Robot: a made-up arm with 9 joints. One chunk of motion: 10 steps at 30 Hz.
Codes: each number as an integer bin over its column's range. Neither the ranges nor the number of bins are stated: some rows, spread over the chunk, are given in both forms.
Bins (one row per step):
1: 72 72 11 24 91 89
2: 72 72 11 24 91 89
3: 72 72 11 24 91 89
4: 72 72 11 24 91 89
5: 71 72 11 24 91 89
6: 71 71 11 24 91 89
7: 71 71 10 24 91 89
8: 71 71 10 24 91 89
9: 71 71 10 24 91 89
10: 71 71 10 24 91 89
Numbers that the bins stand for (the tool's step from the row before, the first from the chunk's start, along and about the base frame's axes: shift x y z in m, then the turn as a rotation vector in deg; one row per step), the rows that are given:
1: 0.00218 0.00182 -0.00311 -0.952 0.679 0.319
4: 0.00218 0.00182 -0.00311 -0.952 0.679 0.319
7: 0.00204 0.00174 -0.00319 -0.952 0.679 0.319
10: 0.00204 0.00174 -0.00319 -0.952 0.679 0.319
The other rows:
2: 0.00218 0.00182 -0.00311 -0.952 0.679 0.319
3: 0.00218 0.00182 -0.00311 -0.952 0.679 0.319
5: 0.00204 0.00182 -0.00311 -0.952 0.679 0.319
6: 0.00204 0.00174 -0.00311 -0.952 0.679 0.319
8: 0.00204 0.00174 -0.00319 -0.952 0.679 0.319
9: 0.00204 0.00174 -0.00319 -0.952 0.679 0.319

